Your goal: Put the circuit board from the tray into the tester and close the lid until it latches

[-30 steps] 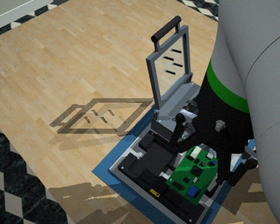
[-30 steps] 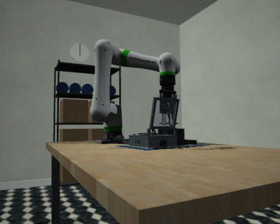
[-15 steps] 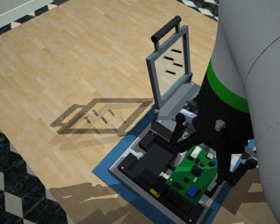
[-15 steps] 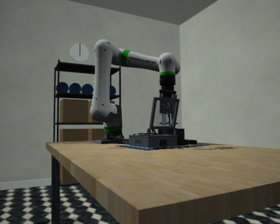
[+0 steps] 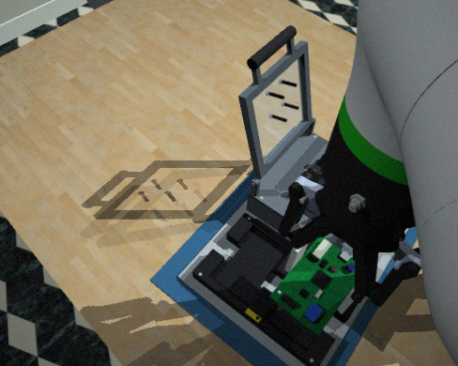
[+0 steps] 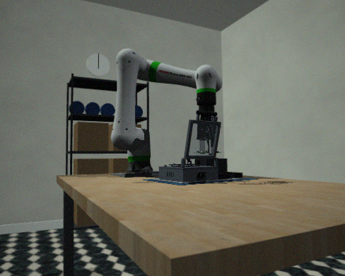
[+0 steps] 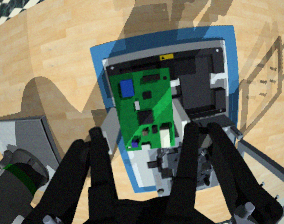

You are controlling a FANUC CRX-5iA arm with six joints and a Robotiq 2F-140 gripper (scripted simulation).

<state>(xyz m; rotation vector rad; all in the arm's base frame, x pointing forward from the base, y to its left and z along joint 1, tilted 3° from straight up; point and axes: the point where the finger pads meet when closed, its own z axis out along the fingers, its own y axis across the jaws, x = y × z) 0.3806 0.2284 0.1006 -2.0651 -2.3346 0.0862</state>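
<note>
Right now my hand is 2 cm above the green circuit board. The rest, counted from my hand: tester lid: 21 cm ahead, 14 cm to the right, 4 cm above; then tester: 11 cm to the right, 11 cm ahead, 3 cm below.
</note>
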